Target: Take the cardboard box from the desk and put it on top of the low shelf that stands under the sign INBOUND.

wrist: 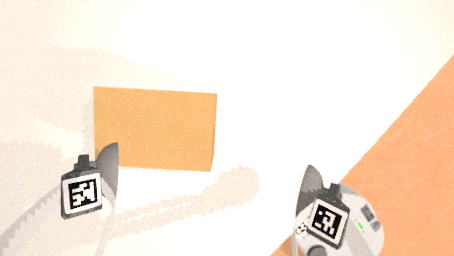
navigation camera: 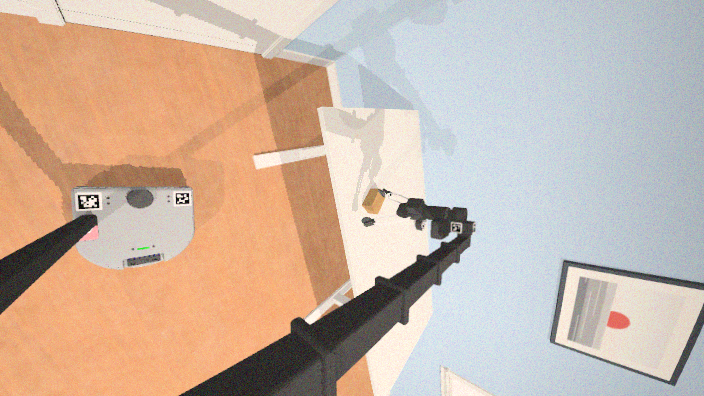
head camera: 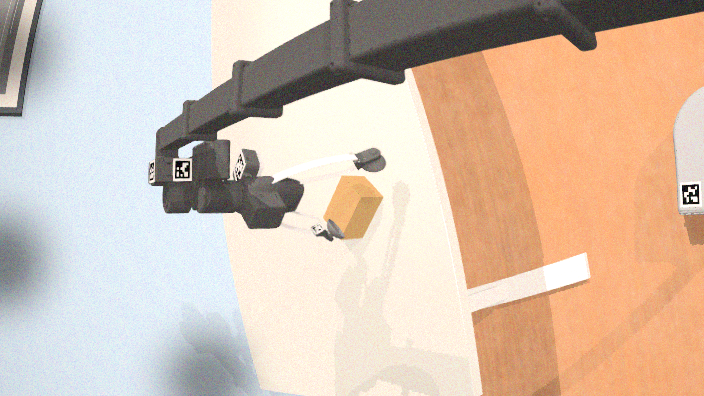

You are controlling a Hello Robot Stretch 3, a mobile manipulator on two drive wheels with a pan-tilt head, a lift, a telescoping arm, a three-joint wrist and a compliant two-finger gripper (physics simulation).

Labels:
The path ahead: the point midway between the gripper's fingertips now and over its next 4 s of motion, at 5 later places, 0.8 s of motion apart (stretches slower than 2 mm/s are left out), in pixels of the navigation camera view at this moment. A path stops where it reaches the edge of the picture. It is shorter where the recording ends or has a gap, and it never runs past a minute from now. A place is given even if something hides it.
My gripper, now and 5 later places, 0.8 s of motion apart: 370,206; 376,200; 371,199; 362,198; 361,199; 359,202

